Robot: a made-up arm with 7 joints.
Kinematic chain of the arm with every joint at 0, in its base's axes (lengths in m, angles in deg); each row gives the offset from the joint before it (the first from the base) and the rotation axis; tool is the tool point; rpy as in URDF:
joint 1: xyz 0 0 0.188 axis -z
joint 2: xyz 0 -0.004 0.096 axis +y
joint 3: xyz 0 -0.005 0.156 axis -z
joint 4: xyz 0 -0.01 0.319 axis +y
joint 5: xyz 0 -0.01 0.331 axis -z
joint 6: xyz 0 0 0.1 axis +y
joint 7: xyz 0 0 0.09 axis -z
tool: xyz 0 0 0 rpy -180 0 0
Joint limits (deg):
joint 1: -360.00..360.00
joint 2: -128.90..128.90
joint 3: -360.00..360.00
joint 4: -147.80..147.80
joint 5: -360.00..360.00
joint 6: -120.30..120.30
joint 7: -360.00..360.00
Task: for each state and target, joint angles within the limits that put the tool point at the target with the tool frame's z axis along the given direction. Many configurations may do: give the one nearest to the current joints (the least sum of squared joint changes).
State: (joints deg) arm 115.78 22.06 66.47 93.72 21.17 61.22 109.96
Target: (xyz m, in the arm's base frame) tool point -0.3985 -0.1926 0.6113 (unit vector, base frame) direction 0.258 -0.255 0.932
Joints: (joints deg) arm 98.27 -0.19 48.28 98.63 21.44 77.78 109.96
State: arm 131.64 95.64 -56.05 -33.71 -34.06 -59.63 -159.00
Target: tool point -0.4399 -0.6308 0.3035 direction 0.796 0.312 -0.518
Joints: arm 94.63 119.63 -44.32 -78.42 -38.96 -9.64 -159.00
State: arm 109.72 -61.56 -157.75 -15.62 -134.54 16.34 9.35
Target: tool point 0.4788 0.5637 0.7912 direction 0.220 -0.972 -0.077
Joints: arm 152.85 -67.60 -134.29 -40.71 -116.41 50.49 9.35
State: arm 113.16 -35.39 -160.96 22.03 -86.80 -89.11 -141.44
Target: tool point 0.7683 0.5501 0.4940 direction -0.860 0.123 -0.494
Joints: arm 139.49 -78.06 -157.05 4.33 -79.98 -49.00 -141.44
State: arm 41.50 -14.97 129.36 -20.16 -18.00 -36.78 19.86
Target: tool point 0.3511 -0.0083 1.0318 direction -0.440 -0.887 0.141
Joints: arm 57.62 1.06 138.87 -47.75 -76.87 -88.50 19.86
